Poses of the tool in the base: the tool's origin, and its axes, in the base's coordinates. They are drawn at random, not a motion.
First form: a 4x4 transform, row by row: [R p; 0 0 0 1], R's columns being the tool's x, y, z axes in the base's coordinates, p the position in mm. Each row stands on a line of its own.
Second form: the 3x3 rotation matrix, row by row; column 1 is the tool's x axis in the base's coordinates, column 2 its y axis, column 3 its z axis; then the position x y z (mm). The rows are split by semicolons. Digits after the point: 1 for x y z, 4 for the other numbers.
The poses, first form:
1:
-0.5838 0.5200 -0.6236 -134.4
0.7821 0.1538 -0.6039 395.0
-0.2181 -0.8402 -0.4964 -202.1
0 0 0 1
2:
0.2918 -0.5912 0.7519 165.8
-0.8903 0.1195 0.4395 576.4
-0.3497 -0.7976 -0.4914 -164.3
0 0 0 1
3:
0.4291 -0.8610 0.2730 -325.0
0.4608 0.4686 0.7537 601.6
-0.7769 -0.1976 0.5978 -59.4
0 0 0 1
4:
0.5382 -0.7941 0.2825 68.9
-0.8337 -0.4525 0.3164 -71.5
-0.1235 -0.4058 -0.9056 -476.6
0 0 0 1
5:
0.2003 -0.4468 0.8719 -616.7
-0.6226 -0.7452 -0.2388 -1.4
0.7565 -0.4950 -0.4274 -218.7
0 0 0 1
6:
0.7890 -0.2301 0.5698 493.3
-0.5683 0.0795 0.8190 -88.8
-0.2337 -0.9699 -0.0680 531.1
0 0 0 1
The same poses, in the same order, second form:
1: -0.5838 0.5200 -0.6236; 0.7821 0.1538 -0.6039; -0.2181 -0.8402 -0.4964; -134.4 395.0 -202.1
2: 0.2918 -0.5912 0.7519; -0.8903 0.1195 0.4395; -0.3497 -0.7976 -0.4914; 165.8 576.4 -164.3
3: 0.4291 -0.8610 0.2730; 0.4608 0.4686 0.7537; -0.7769 -0.1976 0.5978; -325.0 601.6 -59.4
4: 0.5382 -0.7941 0.2825; -0.8337 -0.4525 0.3164; -0.1235 -0.4058 -0.9056; 68.9 -71.5 -476.6
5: 0.2003 -0.4468 0.8719; -0.6226 -0.7452 -0.2388; 0.7565 -0.4950 -0.4274; -616.7 -1.4 -218.7
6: 0.7890 -0.2301 0.5698; -0.5683 0.0795 0.8190; -0.2337 -0.9699 -0.0680; 493.3 -88.8 531.1
